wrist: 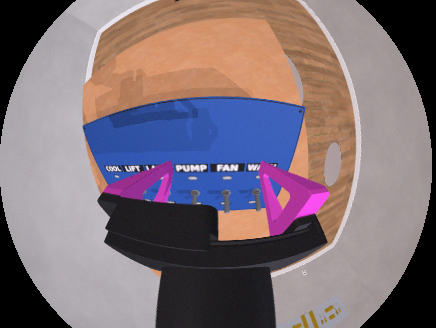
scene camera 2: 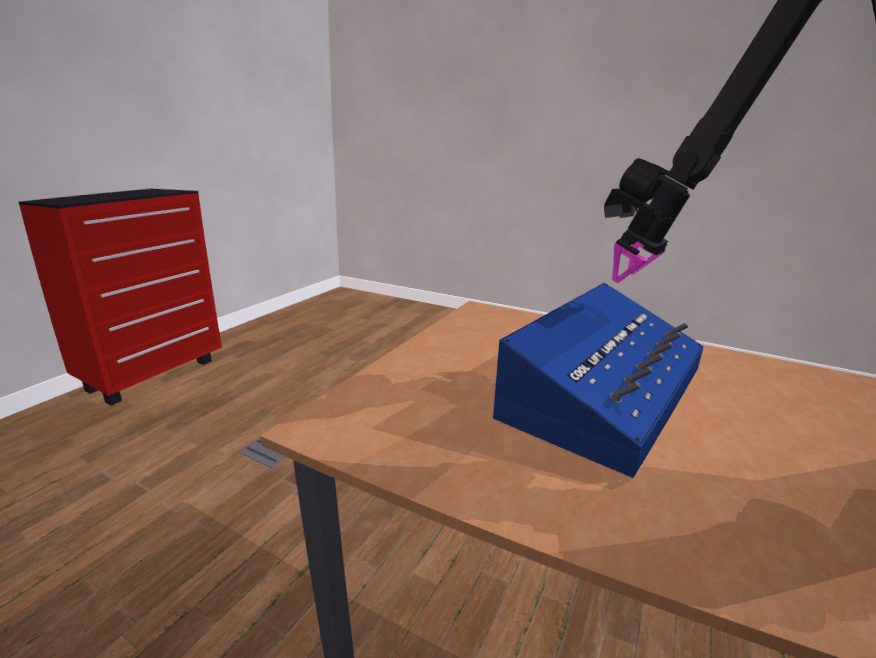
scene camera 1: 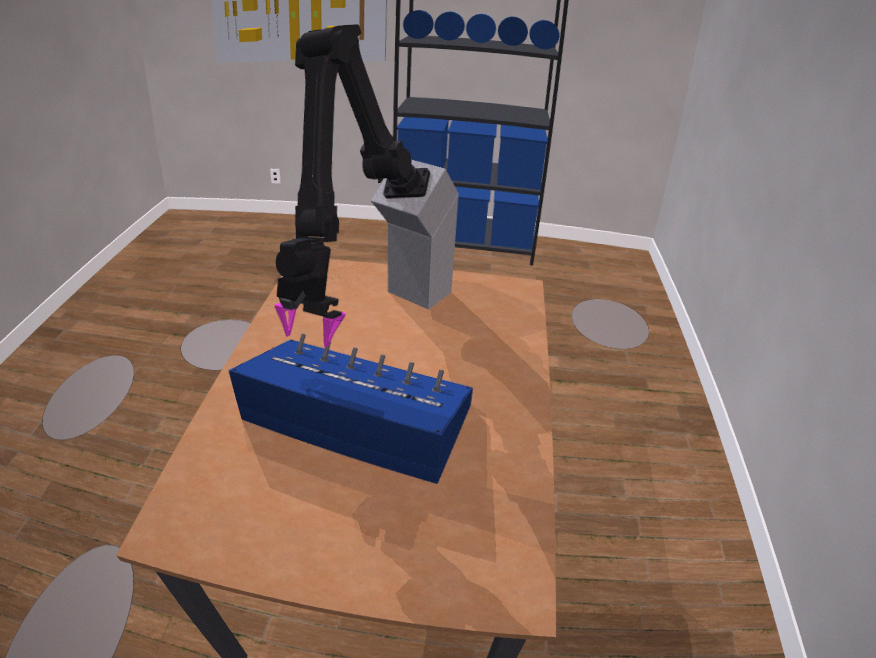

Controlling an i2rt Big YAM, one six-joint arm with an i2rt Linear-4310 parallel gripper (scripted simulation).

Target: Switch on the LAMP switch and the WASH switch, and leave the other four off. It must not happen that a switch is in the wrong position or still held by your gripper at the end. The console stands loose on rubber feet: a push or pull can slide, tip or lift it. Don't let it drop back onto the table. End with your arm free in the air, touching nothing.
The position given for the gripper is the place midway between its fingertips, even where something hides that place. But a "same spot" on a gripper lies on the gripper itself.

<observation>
gripper: wrist 216, 166; scene camera 2; scene camera 1
blue console: wrist; scene camera 2; scene camera 1 410, 426
same spot on blue console: point(wrist: 216, 143) = point(scene camera 2: 609, 316)
same spot on gripper: point(scene camera 2: 623, 245) = point(scene camera 1: 335, 315)
</observation>
